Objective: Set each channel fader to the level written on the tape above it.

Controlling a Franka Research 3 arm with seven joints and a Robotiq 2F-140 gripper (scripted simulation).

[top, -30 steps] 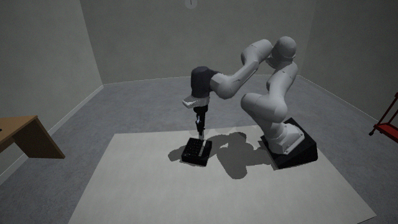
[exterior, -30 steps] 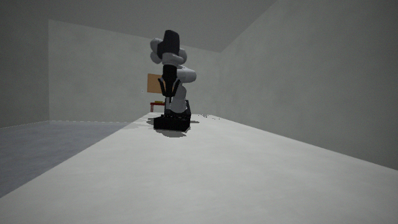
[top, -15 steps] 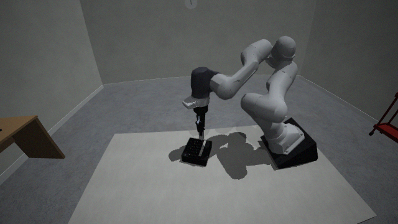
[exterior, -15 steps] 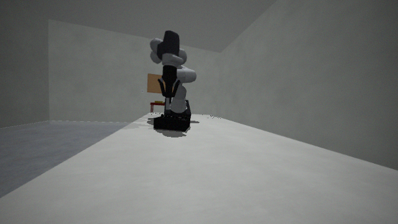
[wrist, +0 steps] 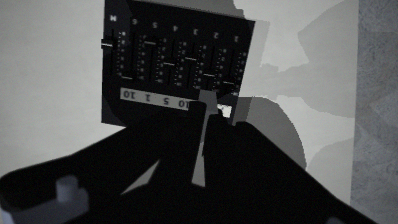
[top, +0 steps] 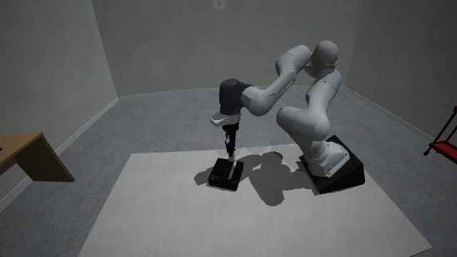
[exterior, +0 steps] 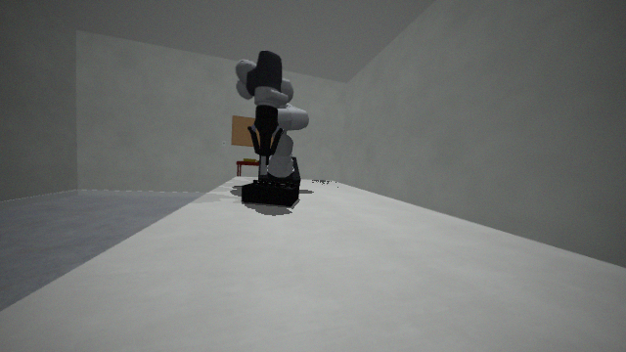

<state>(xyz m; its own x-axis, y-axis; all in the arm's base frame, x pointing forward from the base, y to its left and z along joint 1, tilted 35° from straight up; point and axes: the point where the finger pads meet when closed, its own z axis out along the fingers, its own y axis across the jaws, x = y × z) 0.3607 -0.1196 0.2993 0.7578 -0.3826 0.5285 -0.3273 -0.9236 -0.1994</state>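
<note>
My gripper is now 20 mm short of the channel 2 fader cap, 10 mm to the left of it and 60 mm above it. Round my hand: channel 1 fader cap 10 mm ahead, 30 mm to the right, 60 mm below; master fader cap 80 mm ahead, 90 mm to the left, 60 mm below.
</note>
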